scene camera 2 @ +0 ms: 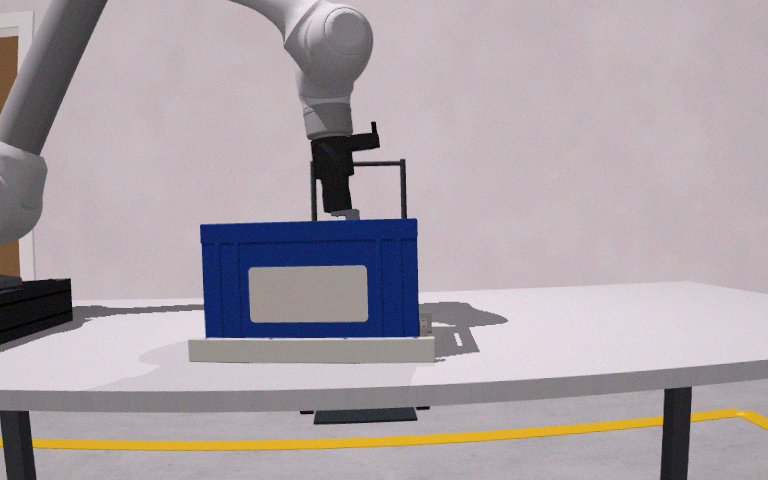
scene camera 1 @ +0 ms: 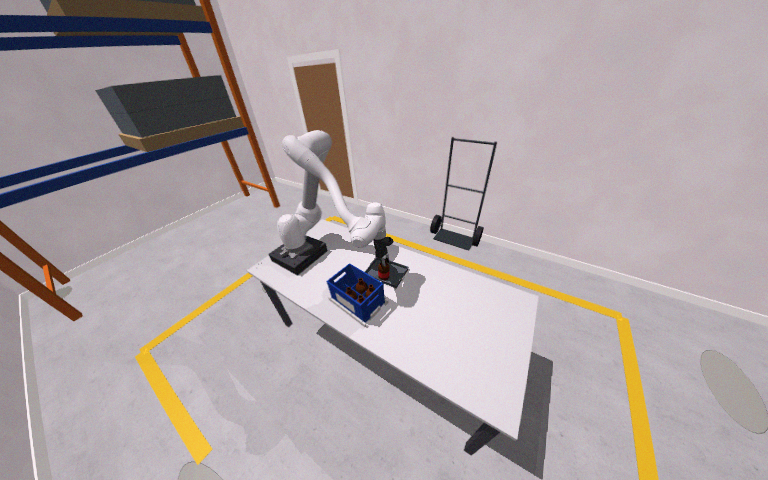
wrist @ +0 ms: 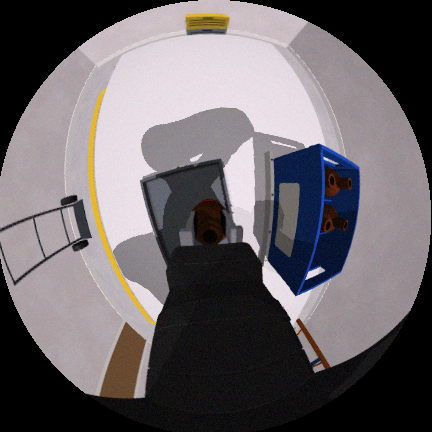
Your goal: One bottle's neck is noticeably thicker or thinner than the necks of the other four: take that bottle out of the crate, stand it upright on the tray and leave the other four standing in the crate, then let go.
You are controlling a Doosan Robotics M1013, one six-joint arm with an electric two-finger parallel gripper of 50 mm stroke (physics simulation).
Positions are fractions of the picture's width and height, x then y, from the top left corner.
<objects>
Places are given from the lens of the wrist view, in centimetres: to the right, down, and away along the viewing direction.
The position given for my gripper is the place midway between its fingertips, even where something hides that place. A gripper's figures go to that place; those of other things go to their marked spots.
my gripper (wrist: 0.48, 0.50): -1, 0, 17
brown bottle (wrist: 0.48, 0.54): 0, 2, 15
</objects>
